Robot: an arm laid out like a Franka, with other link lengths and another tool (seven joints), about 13 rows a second.
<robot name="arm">
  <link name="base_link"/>
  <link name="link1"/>
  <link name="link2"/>
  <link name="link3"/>
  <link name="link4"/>
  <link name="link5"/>
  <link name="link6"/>
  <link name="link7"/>
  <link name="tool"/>
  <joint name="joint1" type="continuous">
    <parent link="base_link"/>
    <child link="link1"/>
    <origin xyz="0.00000 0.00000 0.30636"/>
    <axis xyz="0 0 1"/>
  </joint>
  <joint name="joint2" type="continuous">
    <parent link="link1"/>
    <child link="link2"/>
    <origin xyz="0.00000 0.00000 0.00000" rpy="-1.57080 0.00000 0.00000"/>
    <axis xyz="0 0 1"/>
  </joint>
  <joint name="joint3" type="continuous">
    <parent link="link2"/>
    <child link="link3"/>
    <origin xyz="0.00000 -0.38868 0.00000" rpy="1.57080 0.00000 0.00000"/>
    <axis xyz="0 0 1"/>
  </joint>
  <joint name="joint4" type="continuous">
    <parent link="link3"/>
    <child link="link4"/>
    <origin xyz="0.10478 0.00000 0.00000" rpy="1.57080 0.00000 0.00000"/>
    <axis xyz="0 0 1"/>
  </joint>
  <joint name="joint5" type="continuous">
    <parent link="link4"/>
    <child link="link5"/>
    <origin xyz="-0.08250 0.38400 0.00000" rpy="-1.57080 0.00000 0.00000"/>
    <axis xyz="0 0 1"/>
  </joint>
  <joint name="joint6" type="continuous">
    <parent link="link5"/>
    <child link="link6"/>
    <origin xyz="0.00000 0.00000 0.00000" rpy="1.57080 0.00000 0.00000"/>
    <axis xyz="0 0 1"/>
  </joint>
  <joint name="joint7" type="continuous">
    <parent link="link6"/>
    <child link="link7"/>
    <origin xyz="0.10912 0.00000 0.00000" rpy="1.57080 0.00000 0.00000"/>
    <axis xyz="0 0 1"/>
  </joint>
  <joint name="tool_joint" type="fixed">
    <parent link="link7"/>
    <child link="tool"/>
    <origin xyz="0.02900 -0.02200 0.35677" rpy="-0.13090 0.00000 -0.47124"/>
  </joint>
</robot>
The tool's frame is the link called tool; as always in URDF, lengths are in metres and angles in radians. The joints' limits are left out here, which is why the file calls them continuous.
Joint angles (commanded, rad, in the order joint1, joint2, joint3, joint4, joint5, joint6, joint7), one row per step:
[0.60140, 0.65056, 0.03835, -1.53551, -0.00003, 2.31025, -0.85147]
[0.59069, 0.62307, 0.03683, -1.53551, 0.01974, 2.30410, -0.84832]
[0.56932, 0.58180, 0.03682, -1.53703, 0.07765, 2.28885, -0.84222]
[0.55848, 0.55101, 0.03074, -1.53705, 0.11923, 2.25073, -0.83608]
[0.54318, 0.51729, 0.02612, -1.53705, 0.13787, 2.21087, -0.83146]
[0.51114, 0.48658, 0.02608, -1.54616, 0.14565, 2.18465, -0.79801]
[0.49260, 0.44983, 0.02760, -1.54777, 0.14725, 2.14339, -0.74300]
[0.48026, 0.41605, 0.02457, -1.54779, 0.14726, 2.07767, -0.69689]
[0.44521, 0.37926, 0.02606, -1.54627, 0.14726, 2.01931, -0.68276]
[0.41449, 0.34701, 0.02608, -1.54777, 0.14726, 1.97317, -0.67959]
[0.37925, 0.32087, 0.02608, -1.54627, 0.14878, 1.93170, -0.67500]
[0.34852, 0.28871, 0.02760, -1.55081, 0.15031, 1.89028, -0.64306]
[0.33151, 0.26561, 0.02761, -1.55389, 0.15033, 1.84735, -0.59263]
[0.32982, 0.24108, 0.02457, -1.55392, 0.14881, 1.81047, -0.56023]
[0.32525, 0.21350, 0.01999, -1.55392, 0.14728, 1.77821, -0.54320]
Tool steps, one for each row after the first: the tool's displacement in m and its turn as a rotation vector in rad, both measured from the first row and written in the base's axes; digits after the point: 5 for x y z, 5 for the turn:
[0.00832, -0.00219, 0.02266, 0.02446, -0.00817, -0.02604]
[0.01681, -0.00479, 0.05649, 0.07768, 0.00061, -0.08391]
[0.01550, -0.01145, 0.07785, 0.10076, 0.02619, -0.12408]
[0.01656, -0.02403, 0.10030, 0.11046, 0.03975, -0.15234]
[0.02503, -0.04698, 0.11703, 0.11743, 0.05090, -0.21758]
[0.02527, -0.06114, 0.13991, 0.12139, 0.06476, -0.28423]
[0.01607, -0.07775, 0.15676, 0.10664, 0.09644, -0.33753]
[0.01565, -0.10562, 0.17792, 0.09907, 0.11409, -0.37797]
[0.01451, -0.13079, 0.19539, 0.09289, 0.12621, -0.40596]
[0.01589, -0.15758, 0.21038, 0.08937, 0.13797, -0.44085]
[0.01278, -0.18089, 0.22653, 0.08685, 0.15343, -0.49675]
[0.00508, -0.19634, 0.23619, 0.07683, 0.17777, -0.55885]
[-0.00461, -0.20323, 0.24893, 0.06892, 0.19009, -0.59076]
[-0.01229, -0.21259, 0.26422, 0.06527, 0.19398, -0.61205]

